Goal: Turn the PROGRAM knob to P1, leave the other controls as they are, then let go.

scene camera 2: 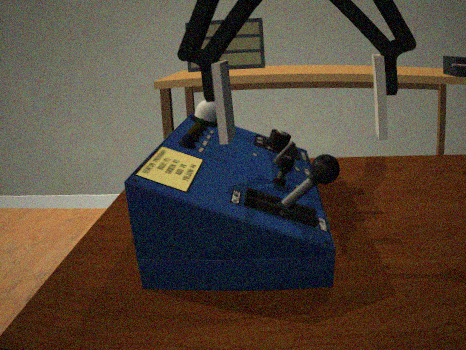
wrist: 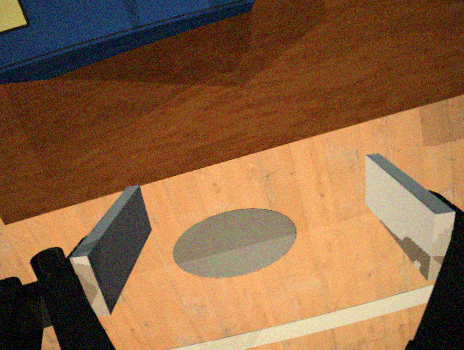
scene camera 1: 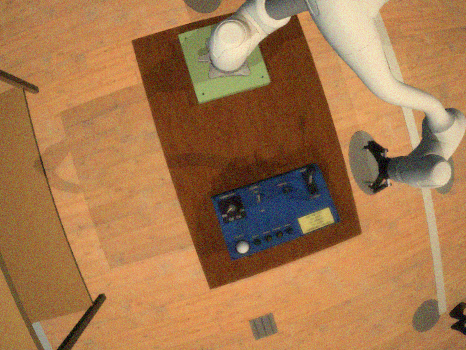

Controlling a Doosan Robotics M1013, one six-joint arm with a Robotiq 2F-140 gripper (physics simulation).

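Note:
The blue control panel stands on the table. Its black PROGRAM knob is at the panel's left in the first scene view; its setting is too small to read, and the wrist view does not show it. A ball-topped lever sits at the opposite end, with small toggles between. My gripper is open and empty, beyond the table's right edge in the first scene view. It is apart from the panel and on the lever's side, far from the knob.
The panel also bears a white dome, a row of dark lamps and a yellow label. The arm's green base plate is at the other end of the brown table.

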